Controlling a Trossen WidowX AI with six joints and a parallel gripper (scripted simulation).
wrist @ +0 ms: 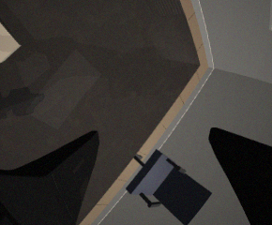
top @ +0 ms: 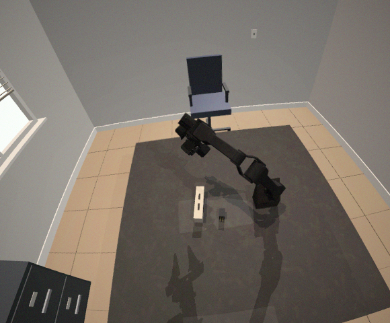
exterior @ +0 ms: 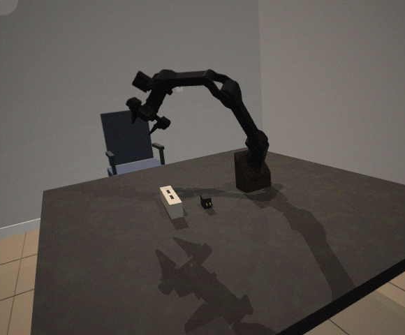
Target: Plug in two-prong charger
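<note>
Right now the two-prong charger is 16 cm behind my gripper tip, 28 cm to the left of it and 27 cm below it.
</note>
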